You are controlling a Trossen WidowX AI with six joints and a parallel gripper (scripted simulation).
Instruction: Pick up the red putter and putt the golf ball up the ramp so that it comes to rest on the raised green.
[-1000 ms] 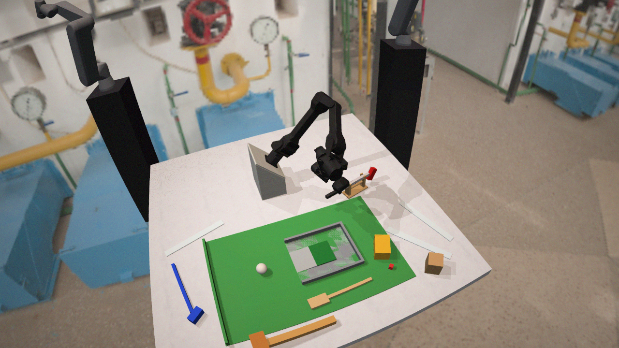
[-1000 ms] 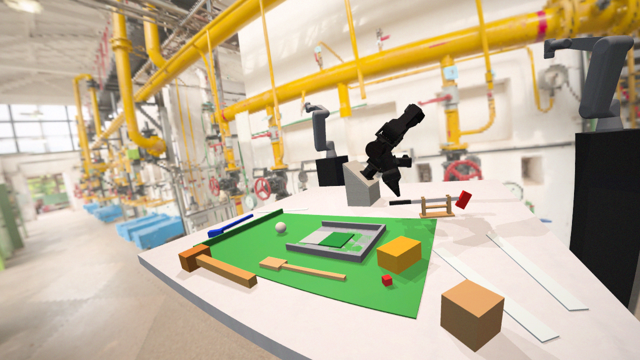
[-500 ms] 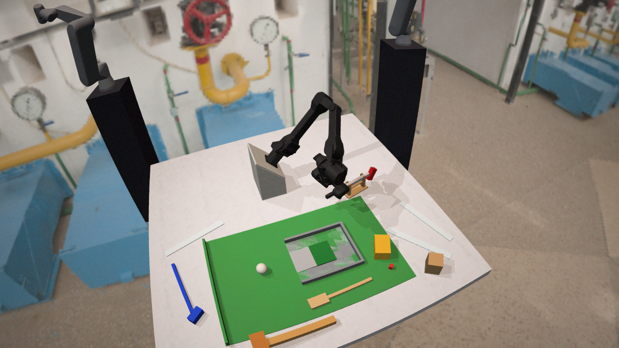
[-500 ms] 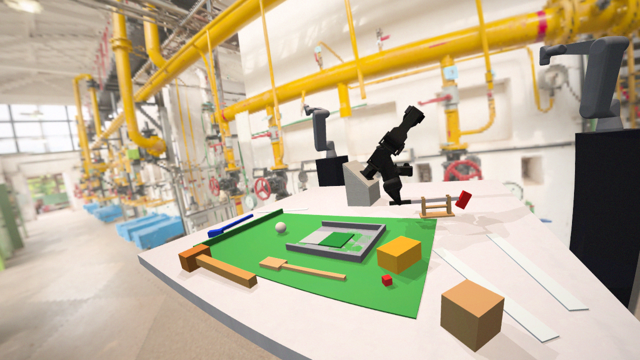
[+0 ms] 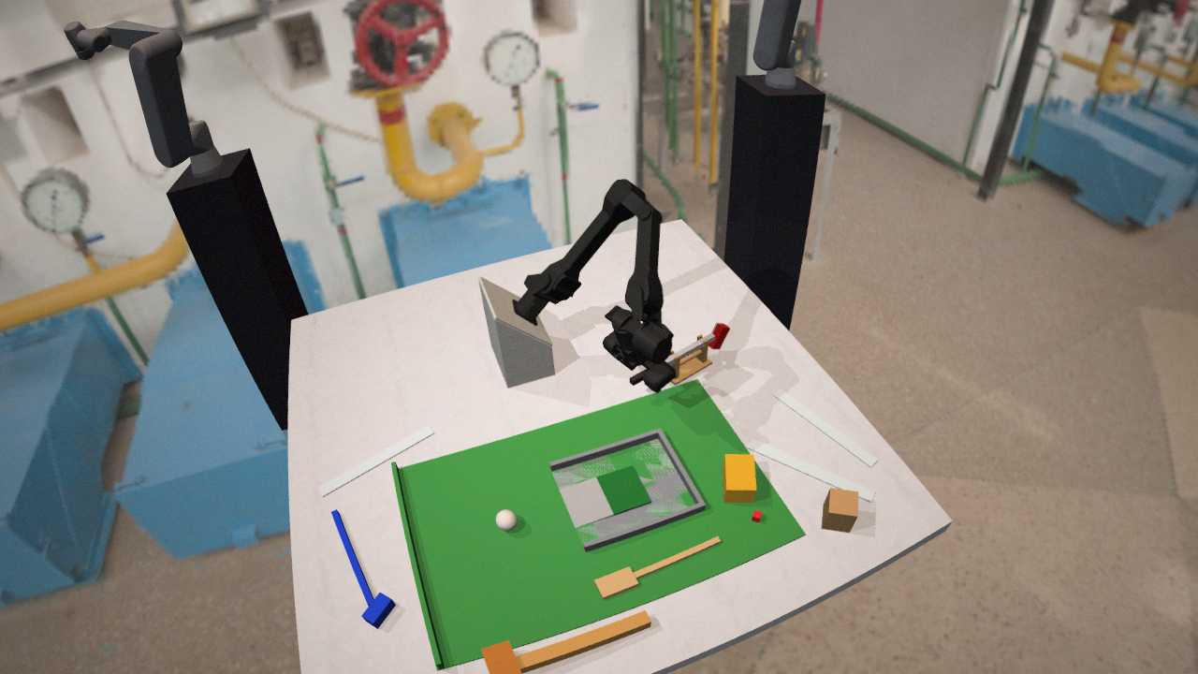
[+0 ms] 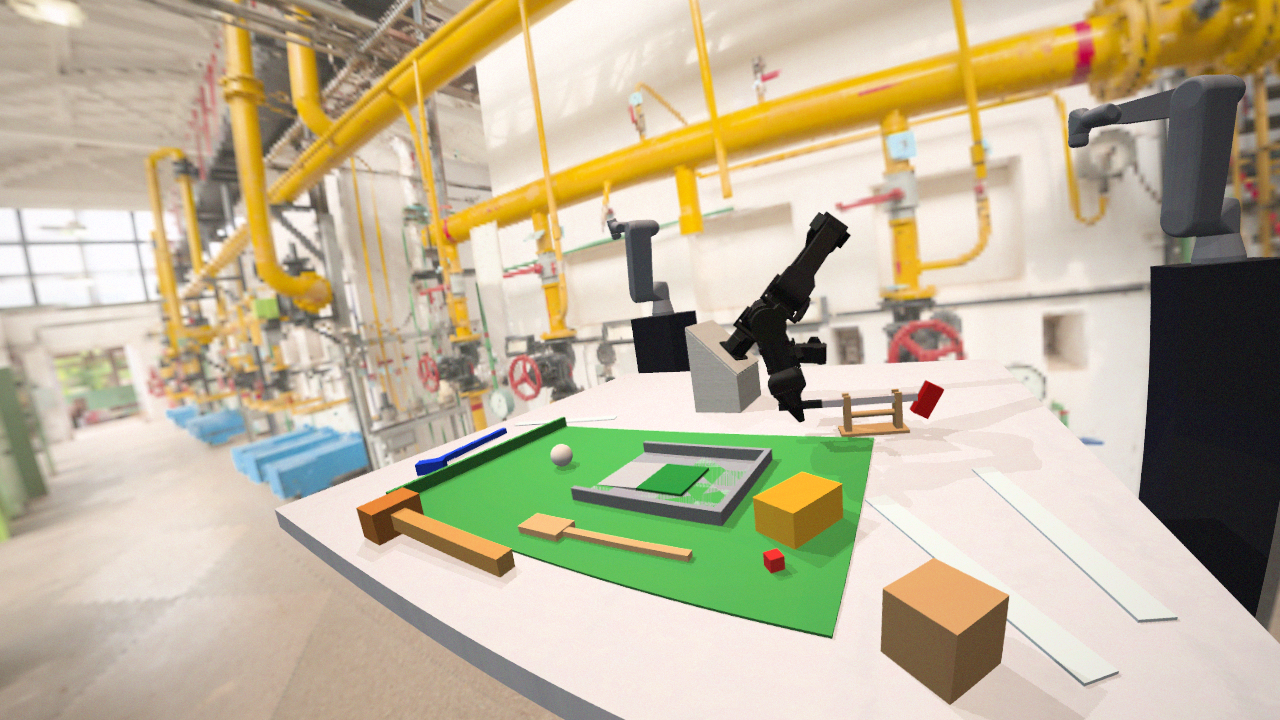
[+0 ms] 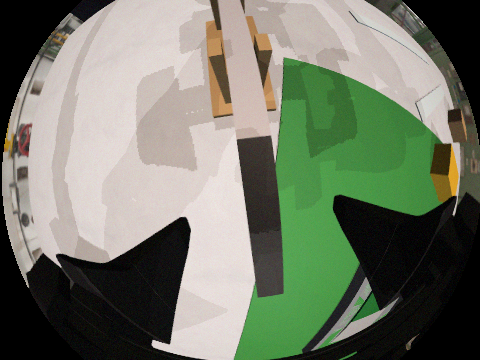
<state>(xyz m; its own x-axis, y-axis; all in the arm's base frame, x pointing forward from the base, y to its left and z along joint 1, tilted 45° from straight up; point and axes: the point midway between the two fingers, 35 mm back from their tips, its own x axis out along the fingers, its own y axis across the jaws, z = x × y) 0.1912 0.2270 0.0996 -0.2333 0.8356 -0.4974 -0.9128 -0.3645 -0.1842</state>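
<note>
Right now the red putter is 100 mm to the left of my gripper tip, 50 mm behind it and 10 mm above it. Round my gripper tip: yellow block (310 mm ahead, 110 mm to the left, 20 mm below); then small red cube (400 mm ahead, 120 mm to the left, 30 mm below); then wooden rack (120 mm to the left, 50 mm behind, 10 mm below).
</note>
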